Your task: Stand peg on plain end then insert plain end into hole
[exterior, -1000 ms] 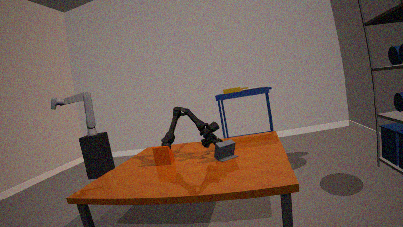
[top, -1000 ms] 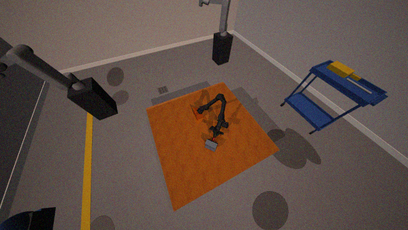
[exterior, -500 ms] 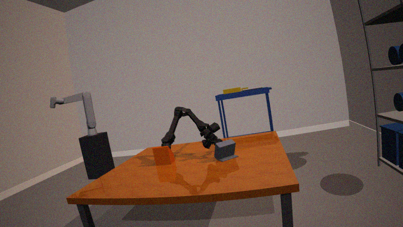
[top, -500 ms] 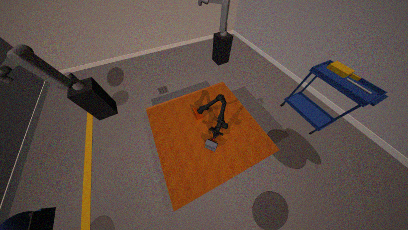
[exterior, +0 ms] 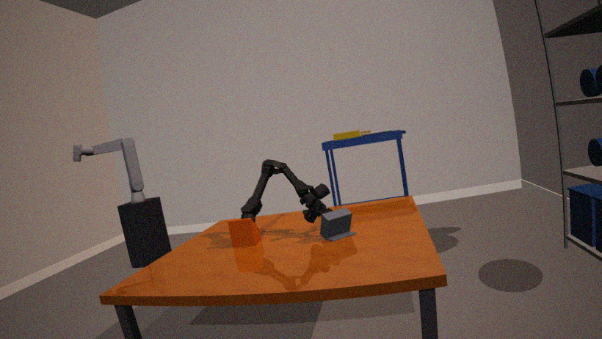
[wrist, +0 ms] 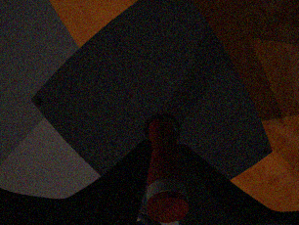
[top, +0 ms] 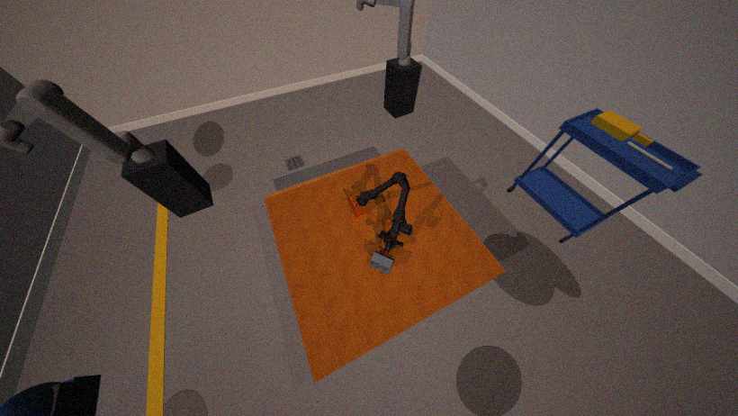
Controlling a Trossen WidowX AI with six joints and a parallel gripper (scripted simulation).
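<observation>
My gripper tip is 1 cm past the red peg, 1 cm to the right of it and 1 cm below it. Also, from my gripper tip: grey sloped panel (2 cm ahead, 3 cm to the right, 2 cm below).
</observation>
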